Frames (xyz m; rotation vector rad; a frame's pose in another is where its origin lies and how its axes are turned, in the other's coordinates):
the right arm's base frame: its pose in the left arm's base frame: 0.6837 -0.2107 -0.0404 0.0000 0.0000 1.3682
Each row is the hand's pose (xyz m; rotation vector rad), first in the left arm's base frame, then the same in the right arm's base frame.
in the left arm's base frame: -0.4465 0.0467 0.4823 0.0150 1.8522 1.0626
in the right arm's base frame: 0.0247 1.1589 0.5227 1.1022 1.3295 0.0754
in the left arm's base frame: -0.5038 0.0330 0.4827 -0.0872 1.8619 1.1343
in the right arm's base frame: -0.0002 1.2122 0.5231 1.0247 1.3841 0.1492
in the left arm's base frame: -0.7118 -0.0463 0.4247 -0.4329 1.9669 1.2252
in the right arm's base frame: -0.1198 1.4000 0.4651 0.8248 1.6341 0.3031
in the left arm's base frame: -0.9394 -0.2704 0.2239 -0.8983 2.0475 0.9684
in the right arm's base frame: -0.3851 1.5779 0.2643 0.5561 2.0040 0.1712
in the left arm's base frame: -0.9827 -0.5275 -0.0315 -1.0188 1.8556 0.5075
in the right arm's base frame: -0.6456 1.5686 0.0089 0.3787 2.0580 -0.3233
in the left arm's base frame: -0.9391 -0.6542 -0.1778 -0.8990 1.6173 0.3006
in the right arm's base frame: -0.7610 1.5004 -0.1374 0.3325 1.8613 -0.6511
